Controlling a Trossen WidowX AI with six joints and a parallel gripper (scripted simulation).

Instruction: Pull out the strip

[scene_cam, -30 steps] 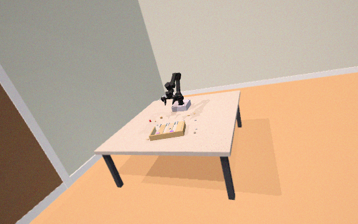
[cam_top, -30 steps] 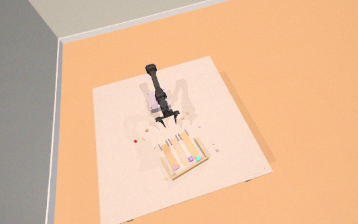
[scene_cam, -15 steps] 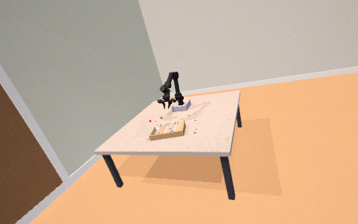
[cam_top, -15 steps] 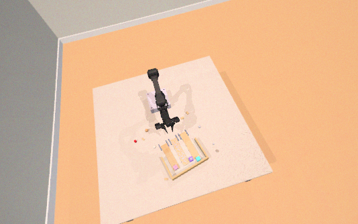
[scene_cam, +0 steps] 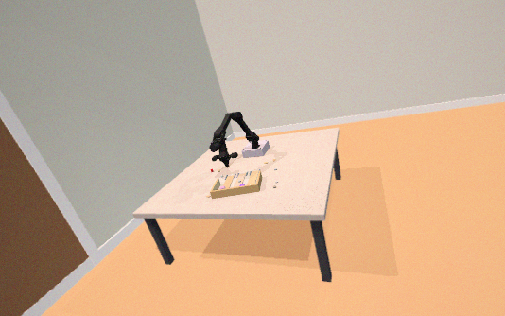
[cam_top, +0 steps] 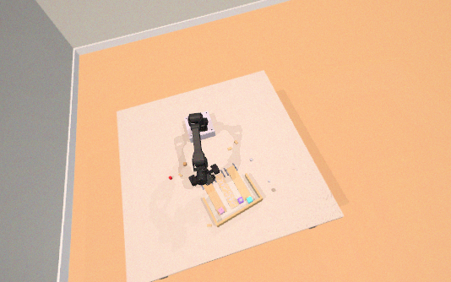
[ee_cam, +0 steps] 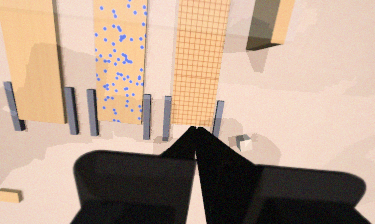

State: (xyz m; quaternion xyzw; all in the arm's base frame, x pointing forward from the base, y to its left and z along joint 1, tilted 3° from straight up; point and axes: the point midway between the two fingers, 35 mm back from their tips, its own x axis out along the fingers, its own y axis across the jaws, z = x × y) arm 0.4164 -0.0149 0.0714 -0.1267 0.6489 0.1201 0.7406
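Now: gripper tip 90 mm short of the gridded strip, 90 mm above it and 30 mm to the right of it. Also, from my gripper tip: red bit 250 mm to the right, 90 mm behind, 80 mm below.
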